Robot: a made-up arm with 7 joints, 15 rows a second.
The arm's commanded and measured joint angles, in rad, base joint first. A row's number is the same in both.
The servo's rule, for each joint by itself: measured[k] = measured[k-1] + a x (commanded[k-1-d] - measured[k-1]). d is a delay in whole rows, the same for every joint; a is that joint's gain. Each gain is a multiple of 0.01, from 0.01 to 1. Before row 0 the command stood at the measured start. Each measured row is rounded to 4 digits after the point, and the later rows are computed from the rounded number. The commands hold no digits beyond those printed.
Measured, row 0: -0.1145, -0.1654, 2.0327, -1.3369, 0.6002, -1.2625, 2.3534
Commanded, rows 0 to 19: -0.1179, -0.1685, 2.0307, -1.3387, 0.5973, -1.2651, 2.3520; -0.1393, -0.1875, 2.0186, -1.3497, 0.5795, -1.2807, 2.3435; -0.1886, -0.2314, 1.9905, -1.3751, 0.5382, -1.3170, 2.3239; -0.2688, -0.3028, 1.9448, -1.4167, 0.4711, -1.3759, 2.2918; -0.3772, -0.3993, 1.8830, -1.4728, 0.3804, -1.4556, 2.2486; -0.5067, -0.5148, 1.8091, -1.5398, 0.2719, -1.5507, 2.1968; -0.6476, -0.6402, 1.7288, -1.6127, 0.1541, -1.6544, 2.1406; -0.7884, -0.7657, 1.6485, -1.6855, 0.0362, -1.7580, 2.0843; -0.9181, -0.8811, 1.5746, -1.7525, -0.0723, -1.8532, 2.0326; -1.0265, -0.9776, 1.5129, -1.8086, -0.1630, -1.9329, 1.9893; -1.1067, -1.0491, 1.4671, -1.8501, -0.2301, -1.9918, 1.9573; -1.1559, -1.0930, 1.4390, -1.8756, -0.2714, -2.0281, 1.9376; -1.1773, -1.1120, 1.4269, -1.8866, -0.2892, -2.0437, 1.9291; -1.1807, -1.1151, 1.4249, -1.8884, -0.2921, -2.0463, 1.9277; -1.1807, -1.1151, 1.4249, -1.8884, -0.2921, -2.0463, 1.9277; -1.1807, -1.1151, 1.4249, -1.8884, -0.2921, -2.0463, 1.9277; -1.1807, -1.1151, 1.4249, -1.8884, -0.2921, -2.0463, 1.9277; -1.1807, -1.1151, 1.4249, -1.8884, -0.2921, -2.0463, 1.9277; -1.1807, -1.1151, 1.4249, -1.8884, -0.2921, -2.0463, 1.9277; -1.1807, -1.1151, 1.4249, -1.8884, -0.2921, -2.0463, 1.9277
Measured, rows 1 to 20: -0.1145, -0.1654, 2.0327, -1.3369, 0.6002, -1.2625, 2.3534; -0.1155, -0.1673, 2.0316, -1.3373, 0.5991, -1.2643, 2.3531; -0.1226, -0.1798, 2.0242, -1.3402, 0.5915, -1.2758, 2.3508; -0.1424, -0.2118, 2.0050, -1.3482, 0.5707, -1.3046, 2.3443; -0.1803, -0.2682, 1.9707, -1.3640, 0.5319, -1.3545, 2.3317; -0.2394, -0.3495, 1.9207, -1.3890, 0.4728, -1.4253, 2.3118; -0.3196, -0.4520, 1.8571, -1.4237, 0.3944, -1.5131, 2.2842; -0.4180, -0.5687, 1.7840, -1.4672, 0.3007, -1.6120, 2.2497; -0.5291, -0.6908, 1.7068, -1.5174, 0.1975, -1.7142, 2.2100; -0.6458, -0.8088, 1.6314, -1.5715, 0.0923, -1.8115, 2.1674; -0.7600, -0.9135, 1.5639, -1.6260, -0.0073, -1.8965, 2.1247; -0.8640, -0.9976, 1.5087, -1.6775, -0.0942, -1.9632, 2.0845; -0.9516, -1.0567, 1.4690, -1.7231, -0.1633, -2.0086, 2.0492; -1.0193, -1.0910, 1.4450, -1.7607, -0.2124, -2.0332, 2.0204; -1.0677, -1.1059, 1.4335, -1.7901, -0.2435, -2.0424, 1.9982; -1.1016, -1.1116, 1.4286, -1.8127, -0.2625, -2.0451, 1.9813; -1.1253, -1.1138, 1.4265, -1.8301, -0.2740, -2.0459, 1.9684; -1.1419, -1.1146, 1.4256, -1.8435, -0.2811, -2.0462, 1.9586; -1.1535, -1.1149, 1.4252, -1.8538, -0.2854, -2.0463, 1.9512; -1.1617, -1.1150, 1.4250, -1.8618, -0.2880, -2.0463, 1.9456
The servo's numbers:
d 1
a 0.30 0.62 0.57 0.23 0.39 0.70 0.24

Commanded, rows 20 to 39: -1.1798, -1.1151, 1.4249, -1.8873, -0.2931, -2.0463, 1.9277; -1.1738, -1.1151, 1.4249, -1.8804, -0.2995, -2.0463, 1.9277; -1.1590, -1.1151, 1.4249, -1.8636, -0.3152, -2.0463, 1.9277; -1.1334, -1.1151, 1.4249, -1.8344, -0.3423, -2.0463, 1.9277; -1.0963, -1.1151, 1.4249, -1.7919, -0.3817, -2.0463, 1.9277; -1.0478, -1.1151, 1.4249, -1.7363, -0.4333, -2.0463, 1.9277; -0.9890, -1.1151, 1.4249, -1.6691, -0.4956, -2.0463, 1.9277; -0.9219, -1.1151, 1.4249, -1.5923, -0.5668, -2.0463, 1.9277; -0.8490, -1.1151, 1.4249, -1.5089, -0.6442, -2.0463, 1.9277; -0.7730, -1.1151, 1.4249, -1.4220, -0.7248, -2.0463, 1.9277; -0.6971, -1.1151, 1.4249, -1.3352, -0.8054, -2.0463, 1.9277; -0.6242, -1.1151, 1.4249, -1.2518, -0.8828, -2.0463, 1.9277; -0.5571, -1.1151, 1.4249, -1.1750, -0.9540, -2.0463, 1.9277; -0.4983, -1.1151, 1.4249, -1.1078, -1.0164, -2.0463, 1.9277; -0.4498, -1.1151, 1.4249, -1.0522, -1.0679, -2.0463, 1.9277; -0.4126, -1.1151, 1.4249, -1.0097, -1.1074, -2.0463, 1.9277; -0.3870, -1.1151, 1.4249, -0.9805, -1.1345, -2.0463, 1.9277; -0.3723, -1.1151, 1.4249, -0.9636, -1.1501, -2.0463, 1.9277; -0.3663, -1.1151, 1.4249, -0.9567, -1.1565, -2.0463, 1.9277; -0.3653, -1.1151, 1.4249, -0.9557, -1.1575, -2.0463, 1.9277
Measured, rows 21 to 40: -1.1674, -1.1151, 1.4249, -1.8679, -0.2896, -2.0463, 1.9413; -1.1711, -1.1151, 1.4249, -1.8724, -0.2910, -2.0463, 1.9380; -1.1719, -1.1151, 1.4249, -1.8742, -0.2943, -2.0463, 1.9355; -1.1680, -1.1151, 1.4249, -1.8718, -0.3025, -2.0463, 1.9336; -1.1576, -1.1151, 1.4249, -1.8632, -0.3180, -2.0463, 1.9322; -1.1392, -1.1151, 1.4249, -1.8468, -0.3428, -2.0463, 1.9311; -1.1118, -1.1151, 1.4249, -1.8214, -0.3781, -2.0463, 1.9303; -1.0750, -1.1151, 1.4249, -1.7864, -0.4239, -2.0463, 1.9297; -1.0291, -1.1151, 1.4249, -1.7418, -0.4796, -2.0463, 1.9292; -0.9751, -1.1151, 1.4249, -1.6882, -0.5438, -2.0463, 1.9288; -0.9145, -1.1151, 1.4249, -1.6270, -0.6144, -2.0463, 1.9285; -0.8493, -1.1151, 1.4249, -1.5599, -0.6889, -2.0463, 1.9283; -0.7818, -1.1151, 1.4249, -1.4890, -0.7645, -2.0463, 1.9282; -0.7144, -1.1151, 1.4249, -1.4168, -0.8384, -2.0463, 1.9281; -0.6496, -1.1151, 1.4249, -1.3457, -0.9078, -2.0463, 1.9280; -0.5897, -1.1151, 1.4249, -1.2782, -0.9702, -2.0463, 1.9279; -0.5366, -1.1151, 1.4249, -1.2164, -1.0237, -2.0463, 1.9279; -0.4917, -1.1151, 1.4249, -1.1621, -1.0669, -2.0463, 1.9279; -0.4559, -1.1151, 1.4249, -1.1164, -1.0993, -2.0463, 1.9279; -0.4290, -1.1151, 1.4249, -1.0797, -1.1216, -2.0463, 1.9279
